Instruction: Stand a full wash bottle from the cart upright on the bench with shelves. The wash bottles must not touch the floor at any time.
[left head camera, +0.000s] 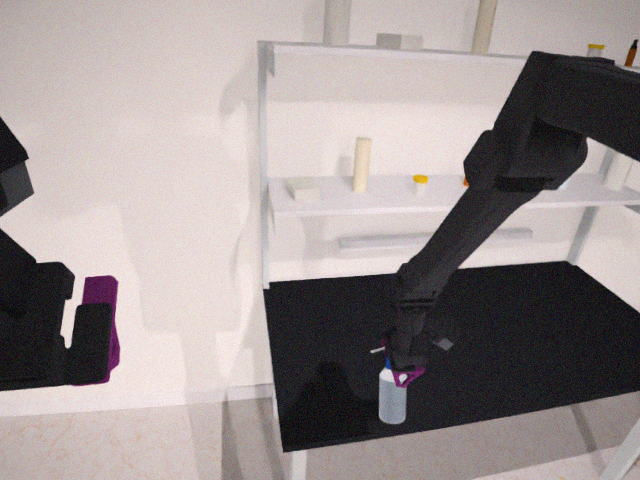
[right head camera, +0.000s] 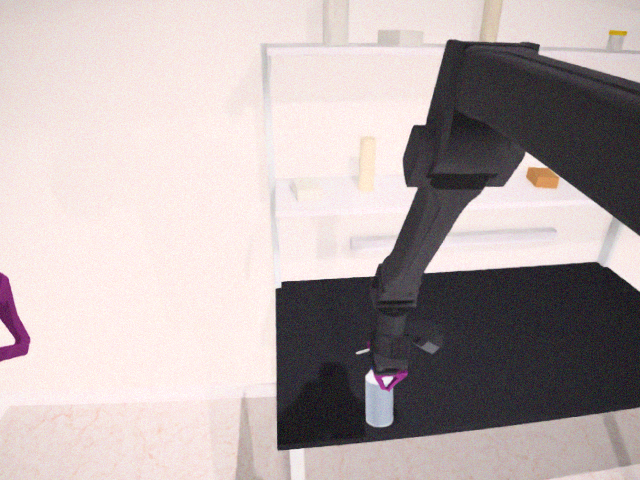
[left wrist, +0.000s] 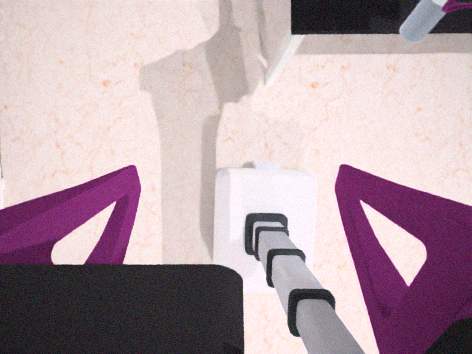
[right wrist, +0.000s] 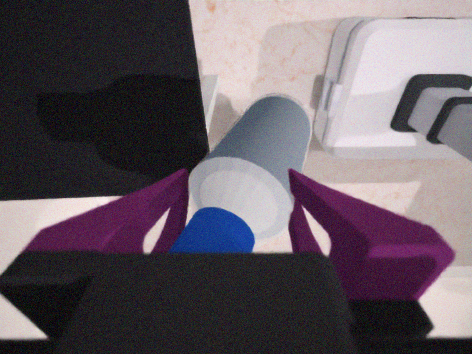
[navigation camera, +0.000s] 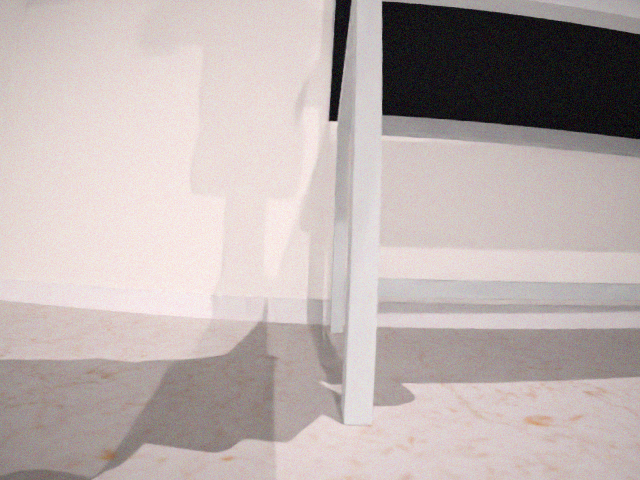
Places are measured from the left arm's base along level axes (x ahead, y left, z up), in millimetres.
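Pixels of known places: left gripper, fingertip midpoint: (left head camera: 52, 362) (left wrist: 237, 176); right gripper, fingertip midpoint: (left head camera: 396, 378) (right head camera: 383, 381) (right wrist: 236, 177).
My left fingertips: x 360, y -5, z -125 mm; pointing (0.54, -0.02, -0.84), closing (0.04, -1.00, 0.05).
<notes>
For each thing: its top centre in the pictures, then the offset to it from my left fingertips. "spot": a spot on its surface instead.
- cream cylinder, top centre: (right head camera: 368, 137) (left head camera: 363, 139) dz -92, dx +1043, dy -487 mm
- pale box, top centre: (left head camera: 302, 183) (right head camera: 306, 183) dz -230, dx +1002, dy -286 mm
- yellow-lidded jar, top centre: (left head camera: 420, 177) dz -210, dx +1007, dy -690 mm
- orange box, top centre: (right head camera: 543, 172) dz -230, dx +1095, dy -1148 mm
- bench leg, surface spot: (navigation camera: 364, 206) spot: dz -1184, dx +440, dy -239 mm
The wash bottle (left head camera: 392, 400) (right head camera: 379, 403) (left wrist: 422, 21) (right wrist: 275, 130) has a pale blue-grey body, a blue cap and a white spout tip. It looks upright in the head views. My right gripper (left head camera: 395, 377) (right wrist: 236, 177) is shut on it, just below the cap. The bottle is at the front edge of the black-topped bench with shelves (left head camera: 516, 335) (right head camera: 516, 335) (left wrist: 340, 17) (right wrist: 100, 40). In both wrist views its lower end reaches past the edge over the floor, so it appears held above bench height. My left gripper (left wrist: 237, 176) is open and empty, left of the bench. The cart does not show.
A cream cylinder (left head camera: 361, 165) (right head camera: 367, 164), a pale box (left head camera: 303, 189) and a yellow-lidded jar (left head camera: 420, 184) stand on the lower shelf. An orange box (right head camera: 542, 177) is there too. A bench leg (navigation camera: 364, 206) stands close ahead. My white base (left wrist: 230, 200) (right wrist: 370, 115) shows below the grippers.
</notes>
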